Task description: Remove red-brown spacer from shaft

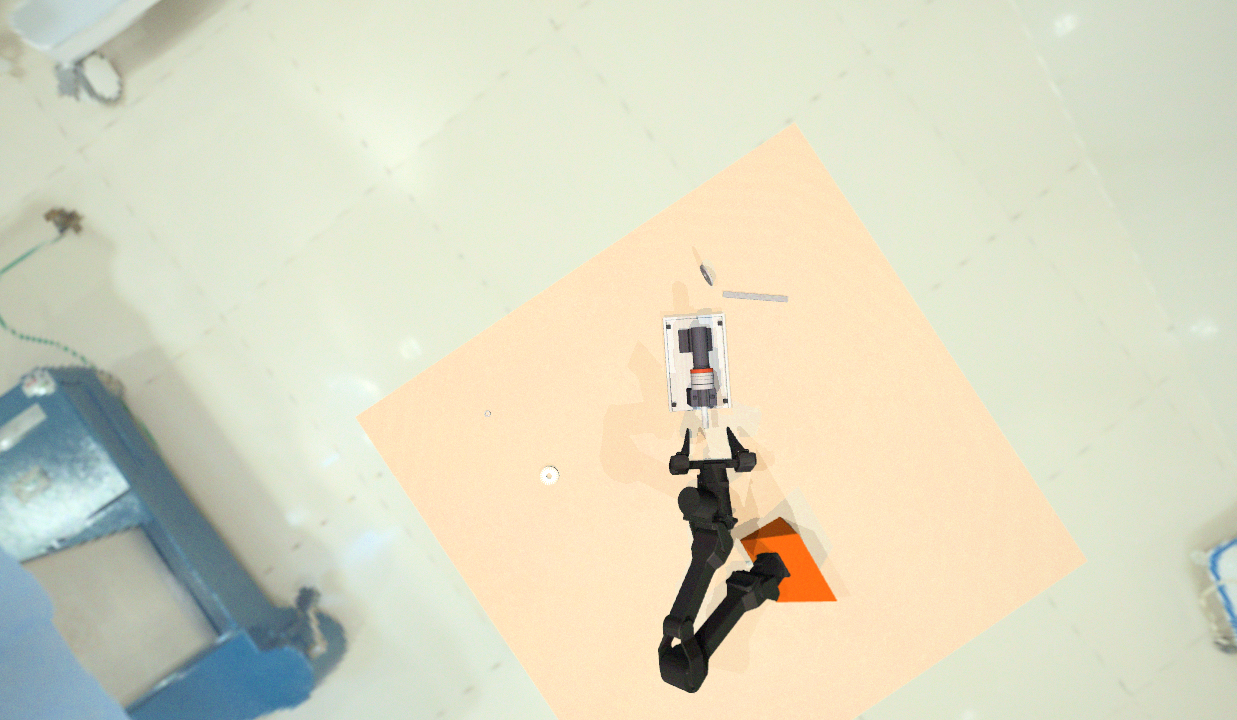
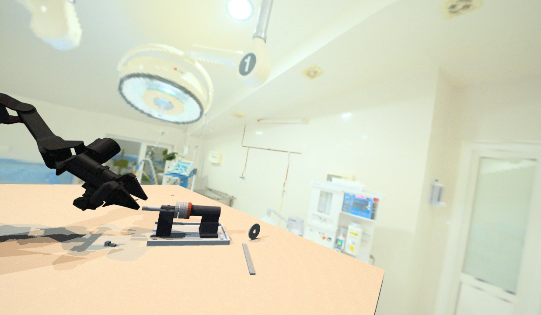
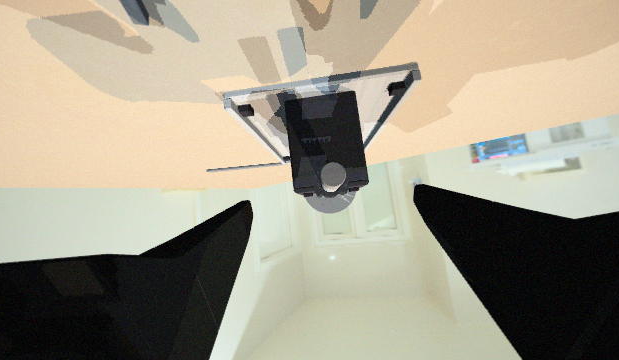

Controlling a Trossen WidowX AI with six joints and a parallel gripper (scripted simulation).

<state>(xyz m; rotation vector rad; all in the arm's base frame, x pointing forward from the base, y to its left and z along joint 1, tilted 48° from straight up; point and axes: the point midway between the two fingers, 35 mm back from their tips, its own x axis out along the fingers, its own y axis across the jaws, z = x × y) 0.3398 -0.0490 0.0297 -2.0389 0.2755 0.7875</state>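
Right now my gripper tip is 70 mm short of the grey shaft, 30 mm to the left of it and 10 mm above it. Round my gripper tip: red-brown spacer (120 mm ahead, 60 mm to the right, 10 mm below); small dark piece (80 mm behind, 40 mm to the right, 90 mm below); grey flat bar (200 mm ahead, 270 mm to the right, 90 mm below).
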